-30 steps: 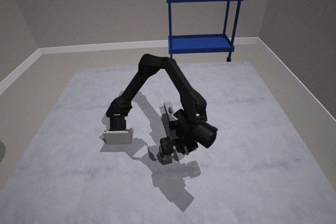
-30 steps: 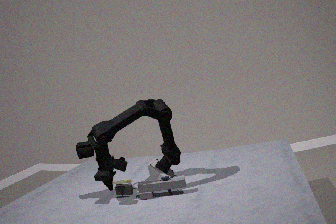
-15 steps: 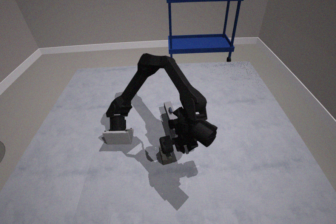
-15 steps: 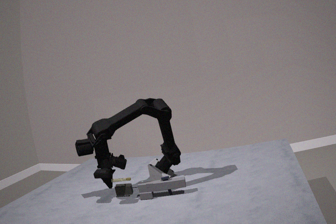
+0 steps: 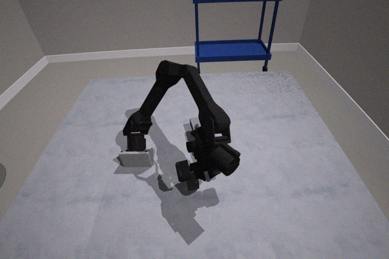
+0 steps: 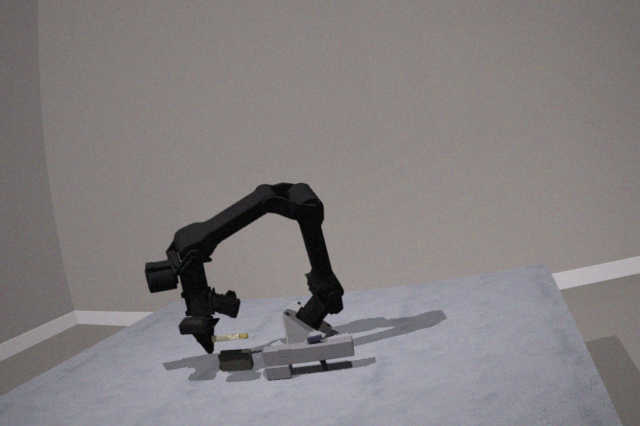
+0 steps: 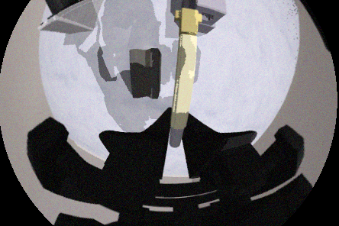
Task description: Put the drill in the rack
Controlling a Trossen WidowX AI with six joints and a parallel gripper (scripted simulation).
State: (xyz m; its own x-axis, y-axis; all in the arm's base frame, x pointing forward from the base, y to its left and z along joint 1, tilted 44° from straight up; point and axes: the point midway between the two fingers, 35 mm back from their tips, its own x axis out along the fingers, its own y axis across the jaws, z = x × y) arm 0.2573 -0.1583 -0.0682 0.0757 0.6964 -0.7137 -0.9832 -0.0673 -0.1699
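Now: the drill 10 mm behind my gripper tip, 40 mm to the left of it and 30 mm above it. Round my gripper tip: blue key (10 mm behind, 240 mm to the left, 10 mm below); then grey housing block (10 mm behind, 210 mm to the left, 20 mm below); then rack (50 mm behind, 30 mm to the left, 40 mm below).
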